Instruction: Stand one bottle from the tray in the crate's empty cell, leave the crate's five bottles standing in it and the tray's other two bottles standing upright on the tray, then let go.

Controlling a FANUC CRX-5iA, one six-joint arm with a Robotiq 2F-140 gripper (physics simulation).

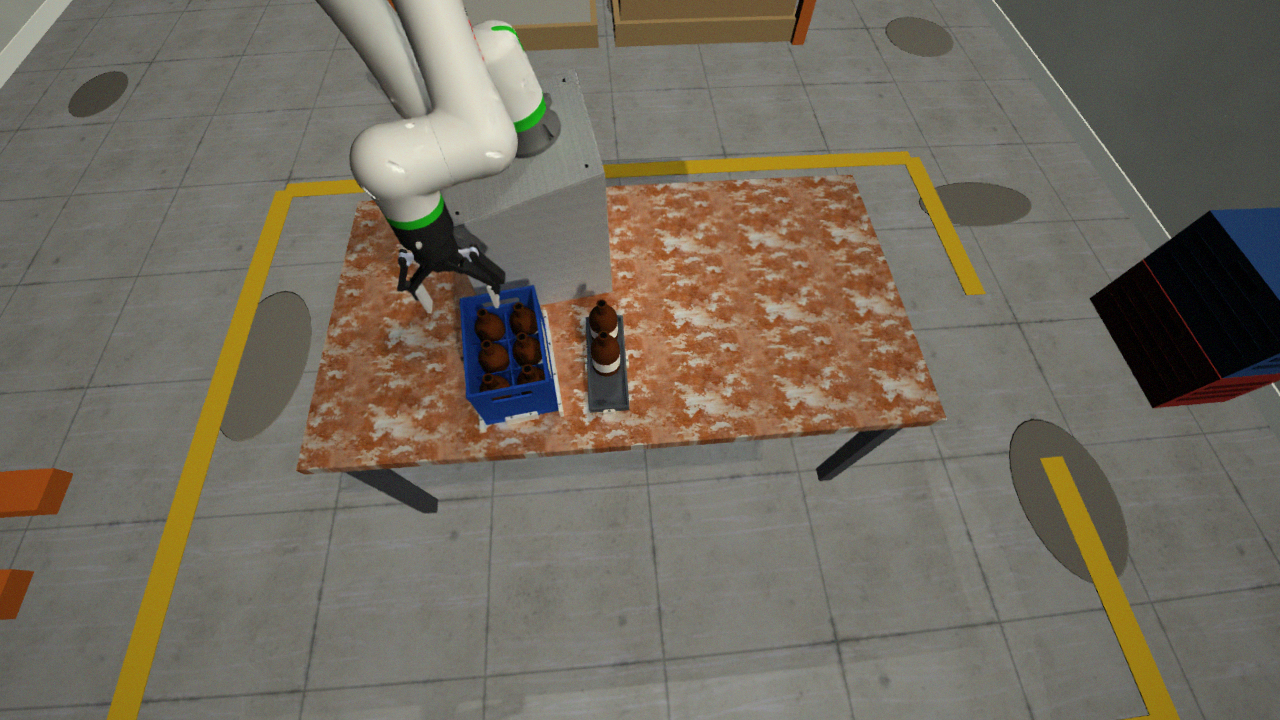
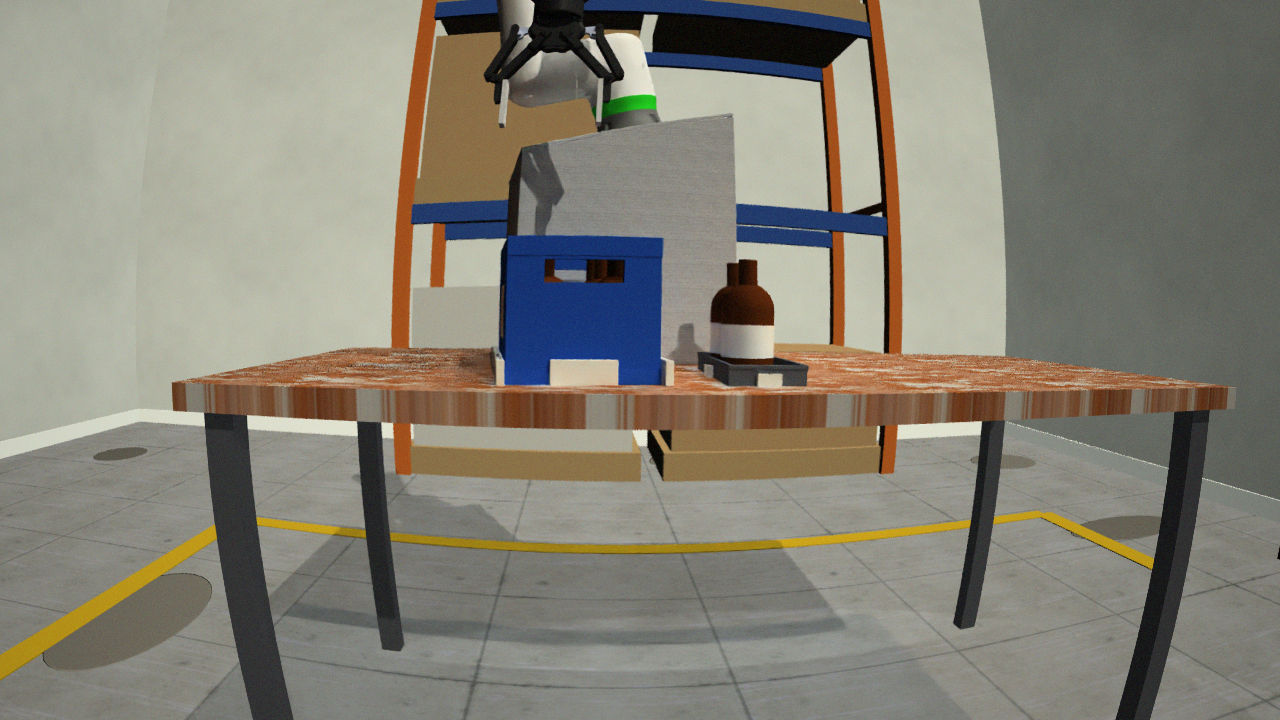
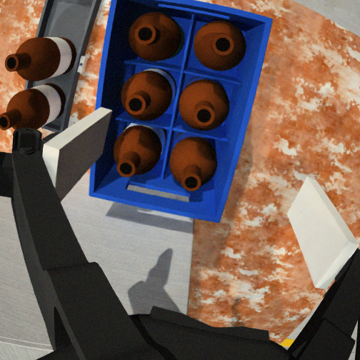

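Seen in the pictures: gripper, fingertip midpoint: (image 1: 463,304) (image 2: 549,124); arm's base, origin of the base link: (image 1: 531,134).
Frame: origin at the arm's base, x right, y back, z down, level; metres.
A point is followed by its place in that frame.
The blue crate (image 1: 537,402) {x 0.060, y -0.536, z 0.337 m} (image 2: 581,322) {x 0.112, y -0.541, z 0.339 m} (image 3: 241,117) stands on the table with a brown bottle in every cell, two columns of three; one of these bottles (image 1: 493,356) {x 0.154, y -0.424, z 0.284 m} (image 3: 147,92) is in a middle cell. They appear upright. The dark grey tray (image 1: 607,395) {x -0.111, y -0.508, z 0.406 m} (image 3: 70,15) beside the crate holds two upright bottles with white labels, one bottle (image 1: 605,351) {x -0.118, y -0.440, z 0.292 m} (image 2: 747,308) {x -0.108, y -0.452, z 0.318 m} (image 3: 37,59) in the middle and another bottle (image 1: 602,315) {x -0.121, y -0.341, z 0.283 m} (image 3: 35,107) at the end nearer the robot. My gripper (image 1: 460,300) {x 0.160, y -0.421, z 0.063 m} (image 2: 551,120) {x 0.160, y -0.421, z 0.063 m} (image 3: 205,164) is wide open and empty, above and behind the crate, clear of all bottles.
The grey pedestal (image 1: 546,246) {x -0.002, y -0.198, z 0.168 m} (image 2: 626,192) {x 0.030, y -0.201, z 0.131 m} stands close behind the crate. White locating blocks (image 2: 583,371) {x 0.109, y -0.552, z 0.395 m} sit around the crate's base. The patterned table (image 1: 760,313) {x -0.571, y -0.306, z 0.412 m} carries crate and tray. A shelf rack (image 2: 405,277) stands behind the robot.
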